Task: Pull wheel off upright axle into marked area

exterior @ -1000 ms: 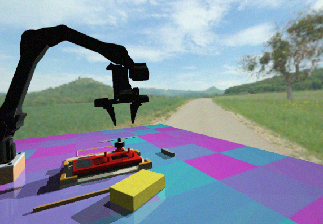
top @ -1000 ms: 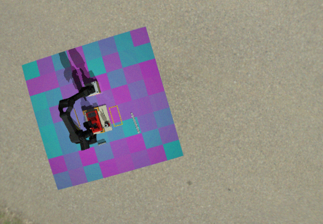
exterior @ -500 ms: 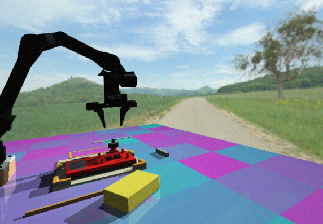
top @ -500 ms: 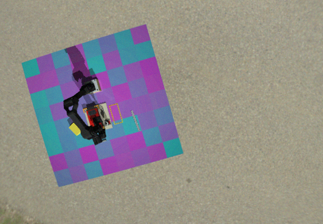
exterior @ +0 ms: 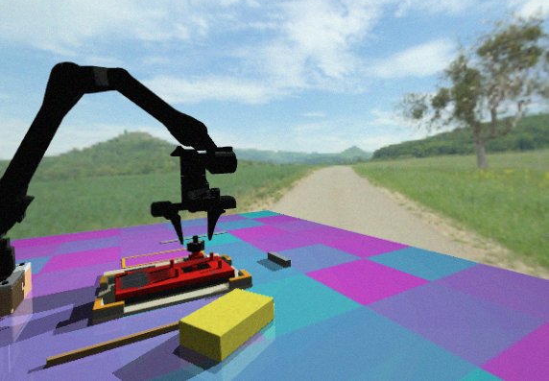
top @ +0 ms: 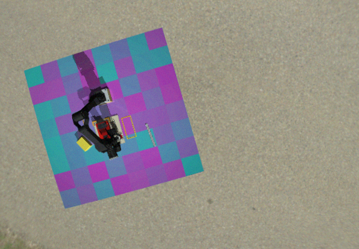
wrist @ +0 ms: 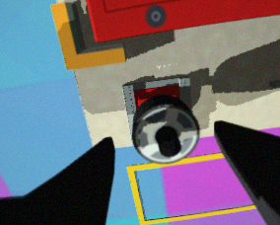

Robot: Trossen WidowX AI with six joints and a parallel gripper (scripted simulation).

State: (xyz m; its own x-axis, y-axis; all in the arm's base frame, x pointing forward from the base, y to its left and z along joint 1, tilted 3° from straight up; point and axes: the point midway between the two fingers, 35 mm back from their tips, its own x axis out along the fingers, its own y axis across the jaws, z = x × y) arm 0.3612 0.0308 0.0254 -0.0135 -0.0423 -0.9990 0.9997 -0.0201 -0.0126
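The black wheel is 1 cm below my gripper tip. Round my gripper tip: dark block (16 cm ahead, 11 cm to the right, 4 cm below); thin wooden stick (15 cm behind, 27 cm to the right, 4 cm below); grey strip (6 cm ahead, 26 cm to the left, 5 cm below).
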